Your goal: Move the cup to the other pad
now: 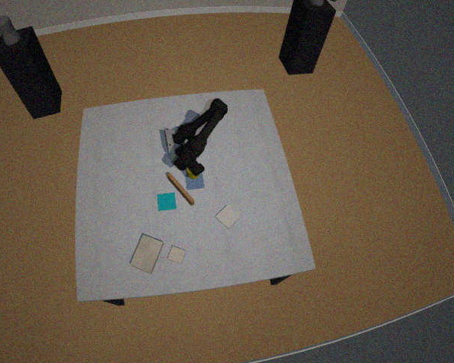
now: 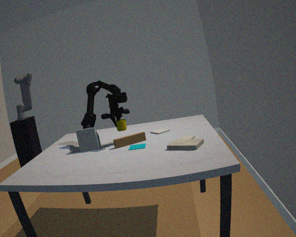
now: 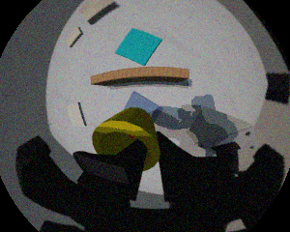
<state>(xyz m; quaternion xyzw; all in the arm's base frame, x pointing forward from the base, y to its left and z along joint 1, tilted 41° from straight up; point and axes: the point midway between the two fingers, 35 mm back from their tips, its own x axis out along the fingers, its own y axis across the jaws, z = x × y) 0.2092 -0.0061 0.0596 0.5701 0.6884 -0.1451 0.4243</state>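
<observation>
Right now my gripper tip is 120 mm short of the teal pad, 160 mm to the left of it and 120 mm above it. Also, from my gripper tip: blue pad 30 mm ahead, 20 mm to the left, 120 mm below; then wooden bar 70 mm ahead, 70 mm to the right, 100 mm below; then yellow cup 20 mm ahead, 10 mm to the left.
</observation>
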